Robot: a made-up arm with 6 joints.
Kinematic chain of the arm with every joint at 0, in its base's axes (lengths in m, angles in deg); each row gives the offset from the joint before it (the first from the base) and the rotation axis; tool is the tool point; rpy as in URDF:
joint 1: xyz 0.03 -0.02 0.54 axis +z
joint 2: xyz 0 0.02 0 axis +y
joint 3: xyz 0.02 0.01 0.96 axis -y
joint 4: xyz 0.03 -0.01 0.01 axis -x
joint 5: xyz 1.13 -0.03 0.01 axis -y
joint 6: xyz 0.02 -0.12 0 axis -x
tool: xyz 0.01 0.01 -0.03 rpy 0 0 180
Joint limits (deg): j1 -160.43..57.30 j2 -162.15..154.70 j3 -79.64..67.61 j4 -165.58..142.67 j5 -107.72..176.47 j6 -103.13..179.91
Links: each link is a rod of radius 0.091 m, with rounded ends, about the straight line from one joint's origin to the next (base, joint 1, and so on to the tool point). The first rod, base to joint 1, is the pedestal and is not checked.
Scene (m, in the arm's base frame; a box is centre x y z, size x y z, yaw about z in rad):
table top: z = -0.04
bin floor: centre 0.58 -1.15 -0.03 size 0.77 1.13 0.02 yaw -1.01
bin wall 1: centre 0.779 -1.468 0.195 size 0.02 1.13 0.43 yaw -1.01
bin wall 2: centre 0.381 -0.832 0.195 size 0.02 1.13 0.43 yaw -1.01
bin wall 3: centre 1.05 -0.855 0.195 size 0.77 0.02 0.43 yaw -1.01
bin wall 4: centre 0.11 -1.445 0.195 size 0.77 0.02 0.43 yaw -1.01
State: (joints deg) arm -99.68 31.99 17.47 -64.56 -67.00 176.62
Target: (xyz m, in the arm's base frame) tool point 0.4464 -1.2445 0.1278
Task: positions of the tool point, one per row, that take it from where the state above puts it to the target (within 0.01 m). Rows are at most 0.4 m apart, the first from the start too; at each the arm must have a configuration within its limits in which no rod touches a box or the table.
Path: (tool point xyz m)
1: -0.0854 -1.5817 0.8247
2: 0.1033 -1.4884 0.7472
3: 0.2975 -1.4112 0.4202
4: 0.4463 -1.2444 0.1278

